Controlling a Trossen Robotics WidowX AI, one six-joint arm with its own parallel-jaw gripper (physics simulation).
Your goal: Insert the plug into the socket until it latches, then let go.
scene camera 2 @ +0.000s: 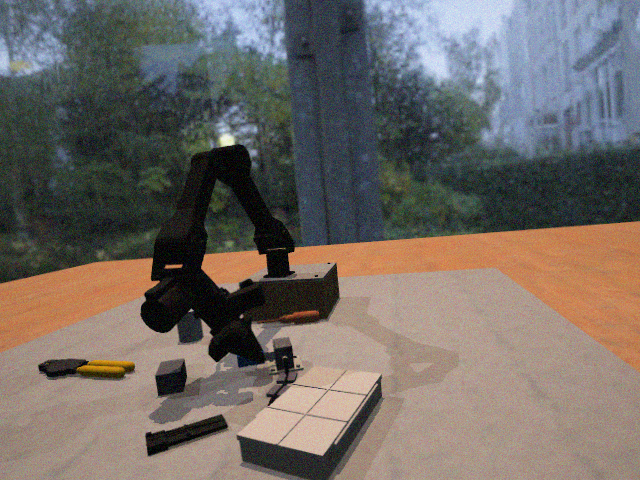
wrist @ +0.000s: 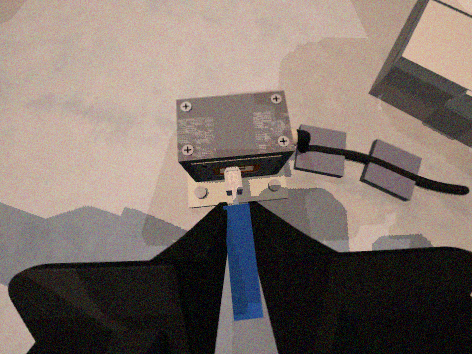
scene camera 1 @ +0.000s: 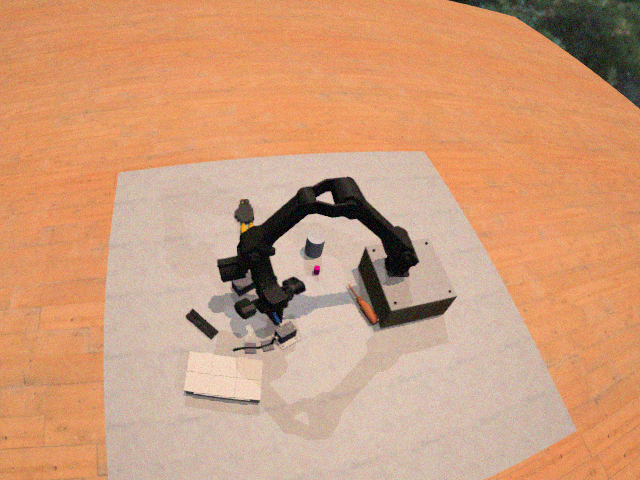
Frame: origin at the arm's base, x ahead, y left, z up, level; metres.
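Seen in the pictures: gripper, between the fingertips: (scene camera 2: pixel 264 360) (wrist: pixel 237 209) (scene camera 1: pixel 278 324); arm's base, origin of its link: (scene camera 2: pixel 279 275) (scene camera 1: pixel 396 267).
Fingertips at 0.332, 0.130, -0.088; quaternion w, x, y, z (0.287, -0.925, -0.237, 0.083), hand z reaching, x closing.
Pixels of each thing's top centre, then the offset from my fingertips to it, as dx, dy, dz. "spot": a spot on its surface instead.
- dark grey box, centre of its top: (wrist: pixel 242 122) (scene camera 2: pixel 282 342) (scene camera 1: pixel 284 330) -0.014, +0.032, +0.028
- plug, centre of its top: (wrist: pixel 239 235) (scene camera 2: pixel 255 352) (scene camera 1: pixel 276 317) +0.006, -0.011, +0.016
- black cable, a spot on its surface: (wrist: pixel 430 184) spot: +0.099, +0.068, -0.011
- white-tiled box, centre of its top: (scene camera 2: pixel 317 400) (scene camera 1: pixel 223 375) +0.144, +0.162, +0.018
- dark bar, centre of its top: (scene camera 2: pixel 186 425) (scene camera 1: pixel 201 322) +0.210, +0.002, -0.001
- grey block, centre of its top: (scene camera 2: pixel 170 366) (scene camera 1: pixel 244 280) +0.094, -0.127, +0.018
- cylinder, centre of its top: (scene camera 2: pixel 187 309) (scene camera 1: pixel 316 236) -0.117, -0.264, +0.053
- screwdriver, centre of its top: (scene camera 2: pixel 287 311) (scene camera 1: pixel 363 299) -0.240, -0.069, +0.015
The socket is a dark grey box (scene camera 1: pixel 285 330) (scene camera 2: pixel 282 352) (wrist: pixel 232 125) on a pale base plate, with an orange-rimmed opening in the face towards my gripper. My gripper (scene camera 1: pixel 278 318) (scene camera 2: pixel 262 357) (wrist: pixel 237 209) is shut on the blue body of the plug (scene camera 1: pixel 276 317) (scene camera 2: pixel 248 359) (wrist: pixel 243 260), close in front of that face. In the wrist view the plug's pale tip points at the socket and overlaps the lower middle of the opening. The blue body slants slightly relative to the fingers. Whether the tip is inside the opening cannot be told.
A black cable (wrist: pixel 430 184) runs from the socket's side over two grey blocks (wrist: pixel 320 162) (wrist: pixel 392 180). A white-tiled box (scene camera 1: pixel 223 376) (scene camera 2: pixel 310 408) (wrist: pixel 445 40), dark bar (scene camera 1: pixel 201 323) (scene camera 2: pixel 186 434), grey block (scene camera 2: pixel 170 377), pliers (scene camera 1: pixel 244 211) (scene camera 2: pixel 105 367), cylinder (scene camera 1: pixel 314 248) and screwdriver (scene camera 1: pixel 367 312) (scene camera 2: pixel 305 316) lie around.
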